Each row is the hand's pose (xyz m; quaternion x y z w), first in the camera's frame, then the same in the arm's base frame.
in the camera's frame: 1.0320 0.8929 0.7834 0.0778 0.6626 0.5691 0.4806
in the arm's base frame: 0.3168 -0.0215 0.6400 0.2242 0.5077 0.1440 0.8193
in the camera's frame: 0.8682 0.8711 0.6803 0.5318 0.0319 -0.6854 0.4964
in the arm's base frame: 0.2440 0.0528 0.4754 0.5082 -0.4357 -0.7275 0.1503
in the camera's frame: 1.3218 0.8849 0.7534 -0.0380 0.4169 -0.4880 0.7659
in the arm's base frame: 0.4363 -0.2656 0.7455 0.1540 0.1524 -0.8617 0.4588
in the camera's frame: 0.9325 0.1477 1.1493 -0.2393 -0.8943 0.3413 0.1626
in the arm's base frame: -0.4469 -0.1152 0.9672 -0.7377 -0.5995 0.2909 0.1086
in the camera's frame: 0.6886 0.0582 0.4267 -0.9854 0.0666 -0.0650 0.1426
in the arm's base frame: -0.5202 -0.2761 0.2199 0.7932 -0.5182 0.3159 0.0498
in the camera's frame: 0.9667 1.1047 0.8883 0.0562 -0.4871 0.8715 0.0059
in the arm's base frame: 0.4628 0.1690 0.6902 -0.3598 -0.3033 0.8031 0.3655
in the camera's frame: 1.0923 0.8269 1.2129 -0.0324 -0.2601 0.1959 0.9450
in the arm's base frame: 0.2181 0.0878 1.0533 -0.3355 -0.3425 -0.2828 0.8307
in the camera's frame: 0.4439 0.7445 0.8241 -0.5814 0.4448 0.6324 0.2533
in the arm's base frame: -0.0697 0.3921 0.4185 -0.4105 0.7116 0.2238 0.5245
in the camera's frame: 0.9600 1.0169 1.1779 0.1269 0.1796 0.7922 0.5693
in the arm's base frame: 0.3376 0.2607 0.9500 -0.0335 0.0993 0.3654 0.9249
